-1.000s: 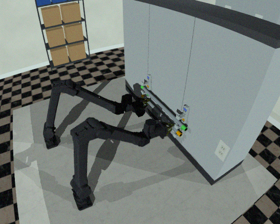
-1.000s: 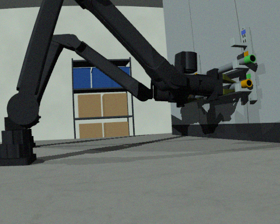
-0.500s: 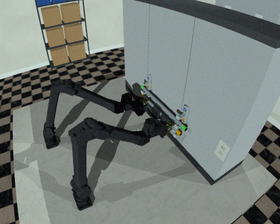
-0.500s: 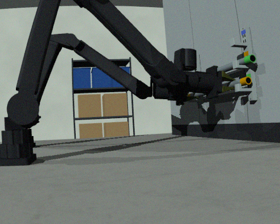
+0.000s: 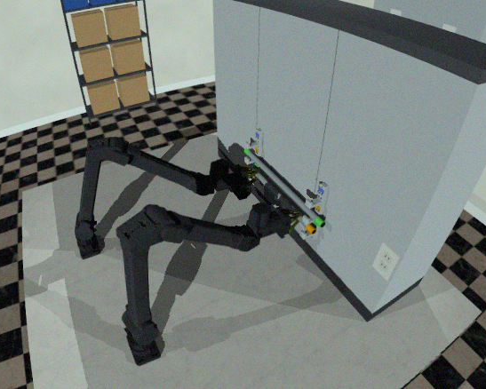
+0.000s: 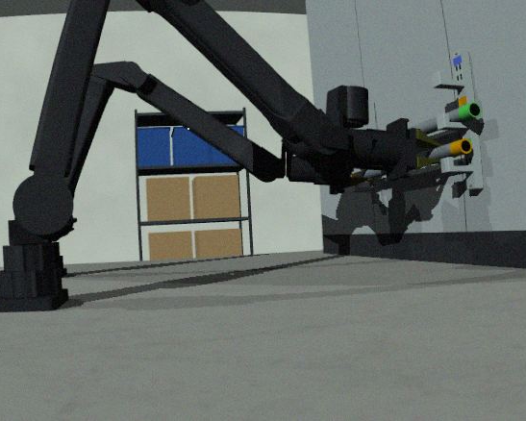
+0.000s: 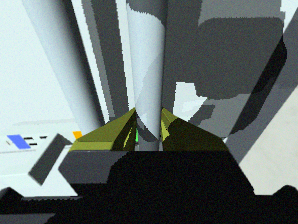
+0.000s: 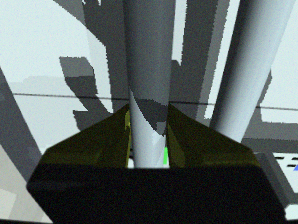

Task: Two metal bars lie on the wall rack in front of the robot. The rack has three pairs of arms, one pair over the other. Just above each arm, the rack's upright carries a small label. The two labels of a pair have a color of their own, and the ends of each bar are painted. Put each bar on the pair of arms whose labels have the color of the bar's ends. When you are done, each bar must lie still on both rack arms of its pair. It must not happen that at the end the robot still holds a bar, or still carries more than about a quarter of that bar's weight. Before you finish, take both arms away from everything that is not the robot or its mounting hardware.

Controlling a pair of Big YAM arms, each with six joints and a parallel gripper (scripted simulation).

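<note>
My right gripper is now 14 cm to the right of the green-ended bar, 6 cm below it and 3 cm short of it. The rest, counted from my right hand: grey cabinet wall: 25 cm above, 22 cm ahead, 16 cm to the left; orange-ended bar: 15 cm to the left, 2 cm ahead; wall outlet: 37 cm to the right, 10 cm above, 1 cm behind.
</note>
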